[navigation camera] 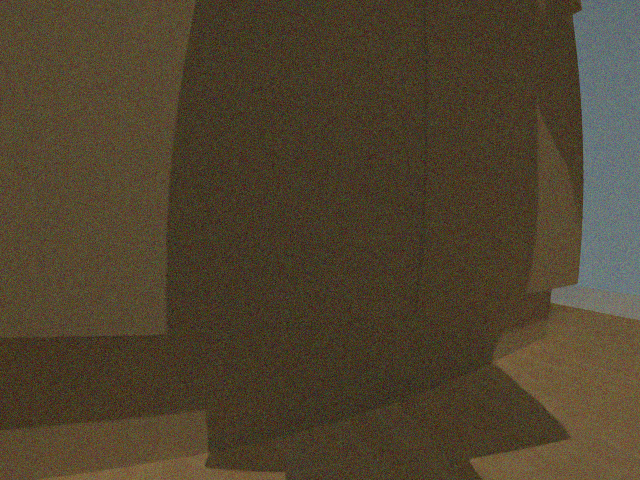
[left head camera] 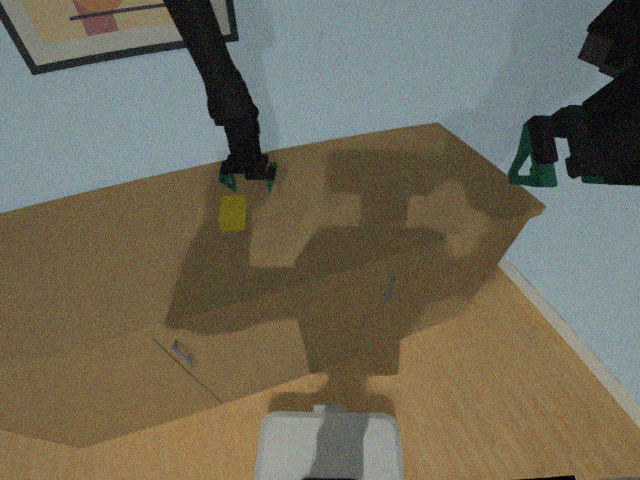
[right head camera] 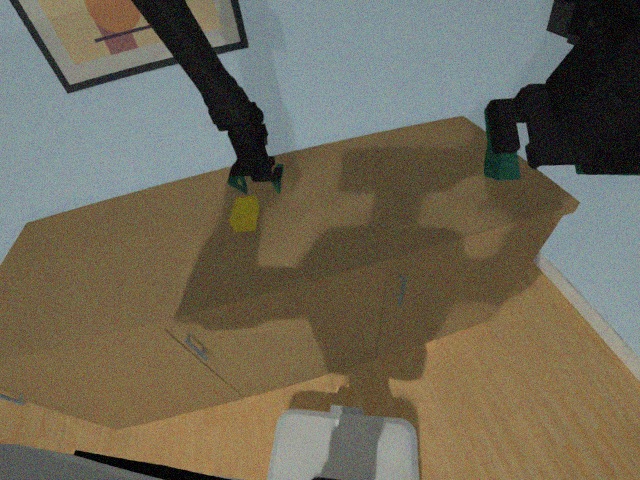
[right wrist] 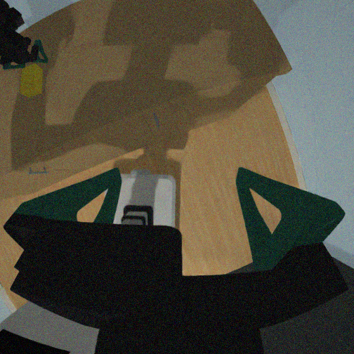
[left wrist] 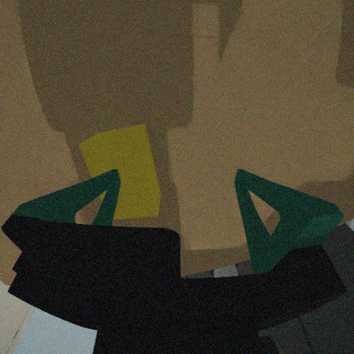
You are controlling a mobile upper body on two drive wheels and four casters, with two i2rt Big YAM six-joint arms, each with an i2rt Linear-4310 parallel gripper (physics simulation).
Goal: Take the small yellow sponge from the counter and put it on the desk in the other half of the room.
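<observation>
The small yellow sponge lies on the wooden counter, in the robot's shadow. My left gripper is open and empty, above the counter near the sponge. In the left wrist view the sponge lies toward the left finger, which covers part of it, and not centred between the fingers. My right gripper is open and empty, off to the right, well away from the sponge. The desk does not show in these views.
A framed picture hangs on the blue wall behind the counter. The counter's cabinet front stands close before the base. The robot's pale base shows at the bottom, over the wooden floor.
</observation>
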